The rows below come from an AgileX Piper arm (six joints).
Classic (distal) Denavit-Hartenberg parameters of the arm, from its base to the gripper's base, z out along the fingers. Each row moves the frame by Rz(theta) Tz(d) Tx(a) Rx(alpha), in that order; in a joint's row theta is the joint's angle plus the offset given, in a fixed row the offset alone. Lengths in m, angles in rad.
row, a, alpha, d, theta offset
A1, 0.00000, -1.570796, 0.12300, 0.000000
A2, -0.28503, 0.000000, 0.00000, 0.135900
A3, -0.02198, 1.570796, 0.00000, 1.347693
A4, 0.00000, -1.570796, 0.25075, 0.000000
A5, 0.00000, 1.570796, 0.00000, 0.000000
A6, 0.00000, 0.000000, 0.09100, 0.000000
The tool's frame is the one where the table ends.
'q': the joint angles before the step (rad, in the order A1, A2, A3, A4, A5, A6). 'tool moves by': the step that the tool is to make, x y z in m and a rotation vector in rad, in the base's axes. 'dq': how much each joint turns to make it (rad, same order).
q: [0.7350, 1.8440, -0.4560, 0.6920, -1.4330, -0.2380]
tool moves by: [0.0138, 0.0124, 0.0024, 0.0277, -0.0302, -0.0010]
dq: [0.0001, 0.0361, -0.0770, 0.0011, 0.0000, 0.0000]
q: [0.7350, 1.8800, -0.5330, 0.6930, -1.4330, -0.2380]
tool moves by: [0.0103, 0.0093, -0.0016, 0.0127, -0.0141, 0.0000]
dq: [0.0000, 0.0379, -0.0570, 0.0000, 0.0001, -0.0001]
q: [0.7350, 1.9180, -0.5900, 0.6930, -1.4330, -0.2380]
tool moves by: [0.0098, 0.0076, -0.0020, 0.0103, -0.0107, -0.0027]
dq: [-0.0030, 0.0350, -0.0522, 0.0000, 0.0021, -0.0011]
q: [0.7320, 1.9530, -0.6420, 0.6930, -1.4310, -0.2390]
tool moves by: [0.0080, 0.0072, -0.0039, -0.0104, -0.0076, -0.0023]
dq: [0.0001, 0.0370, -0.0450, 0.0000, -0.0011, -0.0159]
